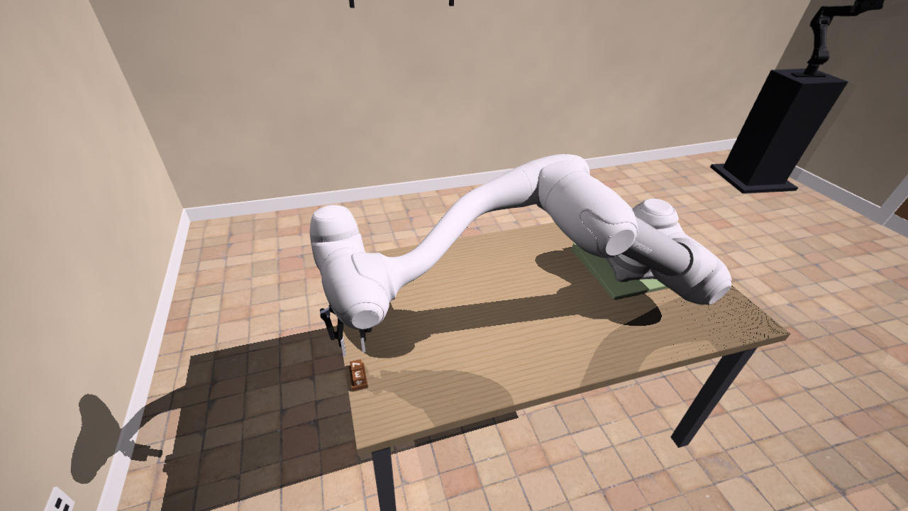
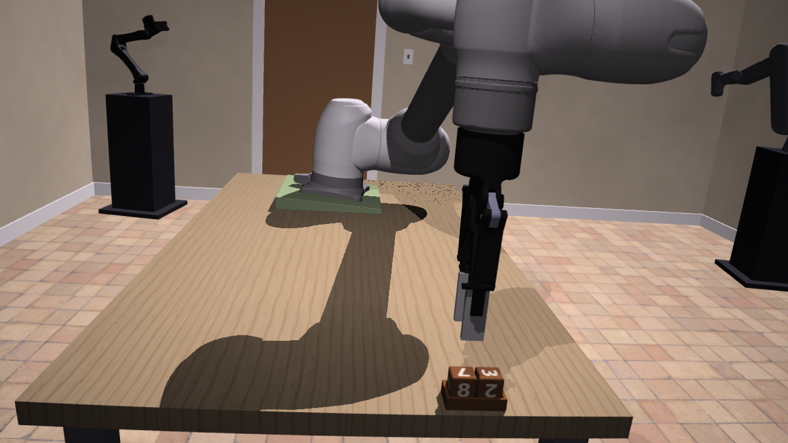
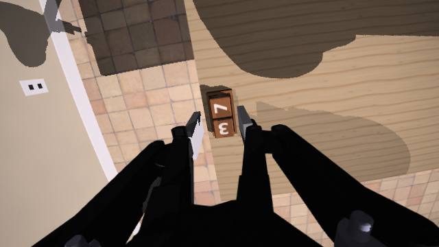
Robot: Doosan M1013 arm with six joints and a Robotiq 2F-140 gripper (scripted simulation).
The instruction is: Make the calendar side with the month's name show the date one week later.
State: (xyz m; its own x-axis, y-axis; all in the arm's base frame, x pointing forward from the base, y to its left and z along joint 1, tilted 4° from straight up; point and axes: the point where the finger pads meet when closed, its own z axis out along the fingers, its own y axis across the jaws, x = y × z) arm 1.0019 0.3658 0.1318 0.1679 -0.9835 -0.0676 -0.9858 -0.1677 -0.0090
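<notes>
Right now my hand is 12 cm above the brown tray and 2 cm to the right of it.
</notes>
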